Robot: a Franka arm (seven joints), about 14 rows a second.
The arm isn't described. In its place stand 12 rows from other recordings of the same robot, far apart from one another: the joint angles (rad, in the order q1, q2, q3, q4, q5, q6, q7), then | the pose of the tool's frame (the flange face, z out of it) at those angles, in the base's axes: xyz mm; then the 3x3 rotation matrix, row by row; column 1 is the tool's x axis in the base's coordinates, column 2 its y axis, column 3 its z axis.
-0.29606 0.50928 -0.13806 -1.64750 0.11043 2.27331 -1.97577 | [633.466 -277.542 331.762], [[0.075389 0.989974 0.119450], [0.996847 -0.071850 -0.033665], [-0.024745 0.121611 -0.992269]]
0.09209 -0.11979 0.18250 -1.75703 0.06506 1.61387 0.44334 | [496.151 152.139 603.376], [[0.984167 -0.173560 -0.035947], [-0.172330 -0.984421 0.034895], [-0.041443 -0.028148 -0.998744]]
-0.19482 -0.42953 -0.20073 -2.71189 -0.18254 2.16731 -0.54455 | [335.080 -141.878 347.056], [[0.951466 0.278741 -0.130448], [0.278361 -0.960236 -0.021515], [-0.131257 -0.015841 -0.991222]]
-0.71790 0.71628 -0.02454 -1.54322 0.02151 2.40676 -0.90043 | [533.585 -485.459 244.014], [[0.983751 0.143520 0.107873], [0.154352 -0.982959 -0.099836], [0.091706 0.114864 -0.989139]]
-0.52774 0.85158 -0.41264 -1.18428 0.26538 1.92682 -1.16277 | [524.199 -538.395 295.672], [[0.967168 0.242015 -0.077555], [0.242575 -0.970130 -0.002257], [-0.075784 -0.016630 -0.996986]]
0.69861 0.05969 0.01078 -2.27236 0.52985 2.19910 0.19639 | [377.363 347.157 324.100], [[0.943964 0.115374 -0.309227], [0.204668 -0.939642 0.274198], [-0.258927 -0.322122 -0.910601]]
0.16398 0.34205 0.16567 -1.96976 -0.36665 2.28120 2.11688 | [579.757 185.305 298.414], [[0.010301 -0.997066 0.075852], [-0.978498 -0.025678 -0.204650], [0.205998 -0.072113 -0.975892]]
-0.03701 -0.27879 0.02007 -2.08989 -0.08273 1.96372 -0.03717 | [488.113 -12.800 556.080], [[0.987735 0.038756 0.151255], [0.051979 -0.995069 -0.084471], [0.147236 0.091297 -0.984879]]
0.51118 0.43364 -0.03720 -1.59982 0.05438 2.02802 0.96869 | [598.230 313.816 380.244], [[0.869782 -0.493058 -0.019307], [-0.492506 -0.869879 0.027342], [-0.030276 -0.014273 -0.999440]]
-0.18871 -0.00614 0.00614 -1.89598 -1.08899 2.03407 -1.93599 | [564.253 -154.988 542.890], [[-0.523540 0.839489 0.145479], [0.392952 0.389421 -0.833031], [-0.755973 -0.378958 -0.533756]]
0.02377 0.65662 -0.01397 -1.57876 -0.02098 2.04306 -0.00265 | [677.308 6.647 239.254], [[0.981260 0.028236 -0.190610], [0.023030 -0.999300 -0.029475], [-0.191309 0.024533 -0.981223]]
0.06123 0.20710 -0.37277 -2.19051 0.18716 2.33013 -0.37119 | [522.769 -163.934 293.589], [[0.997376 -0.068221 -0.024246], [-0.066351 -0.995269 0.070973], [-0.028973 -0.069178 -0.997184]]
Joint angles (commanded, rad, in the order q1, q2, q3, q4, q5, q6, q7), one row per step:
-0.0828, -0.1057, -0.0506, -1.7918, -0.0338, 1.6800, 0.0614
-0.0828, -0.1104, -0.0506, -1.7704, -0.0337, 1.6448, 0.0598
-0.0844, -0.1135, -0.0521, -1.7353, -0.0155, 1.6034, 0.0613
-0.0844, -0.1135, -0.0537, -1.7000, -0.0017, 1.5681, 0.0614
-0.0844, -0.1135, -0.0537, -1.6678, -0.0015, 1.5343, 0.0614
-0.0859, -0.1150, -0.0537, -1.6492, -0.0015, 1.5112, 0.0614
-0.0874, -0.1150, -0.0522, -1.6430, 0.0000, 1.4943, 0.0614
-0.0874, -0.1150, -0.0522, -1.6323, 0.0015, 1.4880, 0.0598
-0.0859, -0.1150, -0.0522, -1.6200, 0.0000, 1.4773, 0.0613
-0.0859, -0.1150, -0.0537, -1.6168, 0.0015, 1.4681, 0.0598
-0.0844, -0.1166, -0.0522, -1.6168, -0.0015, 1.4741, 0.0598
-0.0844, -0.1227, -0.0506, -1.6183, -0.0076, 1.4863, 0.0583
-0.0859, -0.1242, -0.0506, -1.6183, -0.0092, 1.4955, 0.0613
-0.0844, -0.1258, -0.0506, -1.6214, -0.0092, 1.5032, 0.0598
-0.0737, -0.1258, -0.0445, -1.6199, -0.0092, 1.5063, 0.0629
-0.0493, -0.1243, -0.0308, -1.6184, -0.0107, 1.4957, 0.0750
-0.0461, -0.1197, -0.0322, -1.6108, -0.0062, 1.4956, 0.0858
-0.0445, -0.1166, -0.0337, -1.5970, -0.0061, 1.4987, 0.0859
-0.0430, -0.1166, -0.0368, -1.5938, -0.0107, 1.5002, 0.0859
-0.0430, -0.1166, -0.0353, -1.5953, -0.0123, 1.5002, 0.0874
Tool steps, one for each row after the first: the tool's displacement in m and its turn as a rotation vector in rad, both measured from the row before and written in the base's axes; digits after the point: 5 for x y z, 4 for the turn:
-0.00361, 0.00028, 0.00962, 0.0014, 0.0090, 0.0005
-0.00345, 0.00045, 0.01468, 0.0186, 0.0007, -0.0068
-0.00237, 0.00080, 0.01364, 0.0138, -0.0019, -0.0025
-0.00281, 0.00033, 0.01223, 0.0004, 0.0016, 0.0000
-0.00277, -0.00046, 0.00748, 0.0005, 0.0030, -0.0015
-0.00173, 0.00045, 0.00146, 0.0028, 0.0104, 0.0001
-0.00057, 0.00023, 0.00443, 0.0009, -0.0046, 0.0016
-0.00103, 0.00071, 0.00479, -0.0017, -0.0014, -0.0001
-0.00108, -0.00050, 0.00070, 0.0025, 0.0057, 0.0002
0.00031, 0.00117, 0.00132, -0.0041, -0.0071, 0.0027
-0.00064, 0.00016, 0.00345, -0.0082, -0.0158, 0.0026
0.00036, -0.00102, 0.00157, -0.0030, -0.0104, -0.0046
0.00041, 0.00070, 0.00005, -0.0008, -0.0061, 0.0030
0.00146, 0.00864, 0.00100, -0.0013, -0.0045, 0.0137
0.00138, 0.01965, -0.00097, -0.0021, 0.0107, 0.0257
0.00157, 0.00129, 0.00118, 0.0043, -0.0033, -0.0087
0.00124, -0.00008, 0.00511, -0.0009, -0.0138, 0.0000
0.00000, -0.00146, 0.00162, -0.0046, -0.0043, -0.0020
0.00007, 0.00064, -0.00069, -0.0016, 0.0016, -0.0002

